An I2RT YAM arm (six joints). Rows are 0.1 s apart.
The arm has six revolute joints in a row. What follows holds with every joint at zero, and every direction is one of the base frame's. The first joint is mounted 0.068 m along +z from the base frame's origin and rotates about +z. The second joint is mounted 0.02 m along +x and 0.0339 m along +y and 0.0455 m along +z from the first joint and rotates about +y. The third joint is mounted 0.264 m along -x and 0.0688 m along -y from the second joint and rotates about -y. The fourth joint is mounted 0.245 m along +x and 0.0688 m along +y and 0.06 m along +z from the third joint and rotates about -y. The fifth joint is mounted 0.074 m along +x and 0.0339 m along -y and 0.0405 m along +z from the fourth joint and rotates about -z. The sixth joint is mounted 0.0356 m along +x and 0.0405 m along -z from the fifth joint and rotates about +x. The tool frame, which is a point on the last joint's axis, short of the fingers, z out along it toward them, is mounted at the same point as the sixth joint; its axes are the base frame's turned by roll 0, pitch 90 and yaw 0 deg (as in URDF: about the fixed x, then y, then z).
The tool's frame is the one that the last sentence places.
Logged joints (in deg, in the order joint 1, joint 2, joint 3, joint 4, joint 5, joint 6), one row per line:
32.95 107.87 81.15 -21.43 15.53 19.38
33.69 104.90 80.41 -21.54 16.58 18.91
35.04 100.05 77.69 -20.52 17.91 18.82
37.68 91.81 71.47 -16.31 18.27 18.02
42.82 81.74 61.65 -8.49 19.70 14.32
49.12 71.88 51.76 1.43 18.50 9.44
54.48 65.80 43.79 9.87 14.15 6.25
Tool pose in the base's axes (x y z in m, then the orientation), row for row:
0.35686 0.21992 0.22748 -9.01 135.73 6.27
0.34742 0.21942 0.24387 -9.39 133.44 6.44
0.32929 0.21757 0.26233 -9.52 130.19 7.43
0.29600 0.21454 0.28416 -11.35 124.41 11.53
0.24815 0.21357 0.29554 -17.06 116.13 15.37
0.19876 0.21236 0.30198 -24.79 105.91 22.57
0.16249 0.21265 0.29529 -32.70 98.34 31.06
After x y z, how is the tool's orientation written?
As a rotation vector, in degrees.
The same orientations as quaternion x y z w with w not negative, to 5 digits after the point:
-0.06139 0.92473 0.04272 0.37321
-0.06452 0.91692 0.04425 0.39133
-0.06619 0.90516 0.05166 0.41669
-0.08041 0.88143 0.08169 0.45820
-0.12377 0.84255 0.11151 0.51220
-0.18401 0.78612 0.16753 0.56576
-0.24482 0.73625 0.23254 0.58645

